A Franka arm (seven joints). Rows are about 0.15 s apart.
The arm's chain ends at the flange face. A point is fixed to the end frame.
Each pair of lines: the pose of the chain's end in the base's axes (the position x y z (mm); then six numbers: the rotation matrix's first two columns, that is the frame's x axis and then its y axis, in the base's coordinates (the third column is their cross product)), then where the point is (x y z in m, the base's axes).
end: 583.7 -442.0 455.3 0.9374 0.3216 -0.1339 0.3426 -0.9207 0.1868
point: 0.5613 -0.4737 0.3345
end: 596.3 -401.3 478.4 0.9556 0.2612 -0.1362 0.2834 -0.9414 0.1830
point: 0.5715 -0.4312 0.3576
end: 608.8 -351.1 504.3 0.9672 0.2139 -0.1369 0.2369 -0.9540 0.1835
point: 0.5825 -0.3798 0.3835
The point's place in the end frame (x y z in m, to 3 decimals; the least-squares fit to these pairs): -0.015 -0.001 0.126
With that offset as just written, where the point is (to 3 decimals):
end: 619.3 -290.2 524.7 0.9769 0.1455 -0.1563 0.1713 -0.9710 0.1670
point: 0.588 -0.315 0.404
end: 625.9 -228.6 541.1 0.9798 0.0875 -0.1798 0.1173 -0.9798 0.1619
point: 0.591 -0.252 0.421
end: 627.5 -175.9 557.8 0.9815 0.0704 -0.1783 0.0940 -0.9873 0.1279
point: 0.592 -0.194 0.437
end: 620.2 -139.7 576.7 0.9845 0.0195 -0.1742 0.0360 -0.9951 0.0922
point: 0.584 -0.151 0.456
